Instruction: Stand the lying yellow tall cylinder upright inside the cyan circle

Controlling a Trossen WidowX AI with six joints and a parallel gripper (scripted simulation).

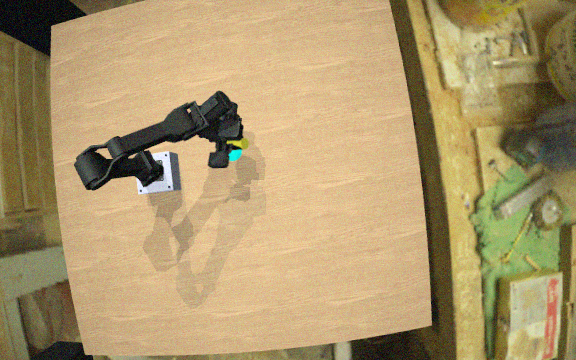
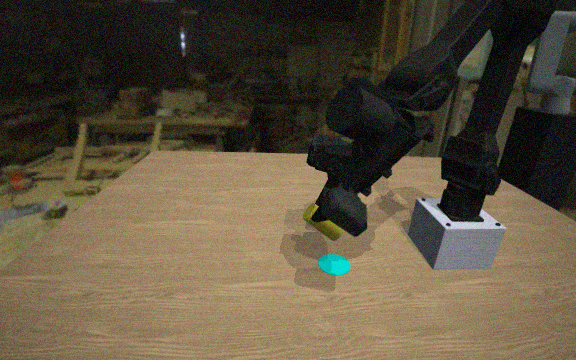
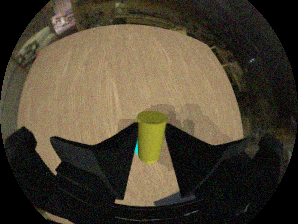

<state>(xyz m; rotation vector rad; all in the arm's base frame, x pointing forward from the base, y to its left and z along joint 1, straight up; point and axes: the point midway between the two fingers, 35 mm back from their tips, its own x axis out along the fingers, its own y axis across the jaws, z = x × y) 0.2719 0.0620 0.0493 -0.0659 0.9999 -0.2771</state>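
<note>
The cyan circle lies 50 mm behind my gripper tip, 10 mm to the right of it and 110 mm below it. Round my gripper tip: yellow cylinder 20 mm behind, 20 mm below.
</note>
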